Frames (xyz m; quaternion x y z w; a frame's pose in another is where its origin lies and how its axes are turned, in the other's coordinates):
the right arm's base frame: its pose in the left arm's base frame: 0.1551 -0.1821 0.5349 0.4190 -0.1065 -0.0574 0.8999
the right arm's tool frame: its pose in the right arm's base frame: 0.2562 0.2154 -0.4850 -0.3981 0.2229 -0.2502 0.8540
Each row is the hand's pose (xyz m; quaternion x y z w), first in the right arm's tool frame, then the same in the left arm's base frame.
Working: the right arm's tool frame: its pose in the left arm's base frame: 0.5231 0.2667 0.4330 0.0390 0.2373 -0.2232 0.9446

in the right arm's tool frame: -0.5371 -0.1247 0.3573 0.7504 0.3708 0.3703 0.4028
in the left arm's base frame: 0.1991 0.3072 1.0032 0.8952 0.2640 0.0963 0.3459
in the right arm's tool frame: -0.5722 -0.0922 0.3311 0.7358 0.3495 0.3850 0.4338
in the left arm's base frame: 0.1745 0.3552 0.9953 0.8814 0.2539 0.1059 0.3841
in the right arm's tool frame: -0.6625 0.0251 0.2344 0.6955 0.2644 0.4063 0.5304
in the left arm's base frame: 0.1133 0.5142 0.9481 0.8331 0.2046 0.1107 0.5018
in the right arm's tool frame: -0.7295 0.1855 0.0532 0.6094 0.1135 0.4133 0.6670
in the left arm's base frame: 0.0530 0.7177 0.8139 0.7251 0.1134 0.1014 0.6716
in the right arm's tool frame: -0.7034 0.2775 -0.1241 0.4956 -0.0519 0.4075 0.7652
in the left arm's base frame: 0.0377 0.8216 0.6420 0.5832 0.0061 0.0945 0.8068
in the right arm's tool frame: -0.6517 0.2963 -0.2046 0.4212 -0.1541 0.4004 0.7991
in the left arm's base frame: 0.0520 0.8321 0.5461 0.4897 -0.0656 0.0939 0.8643
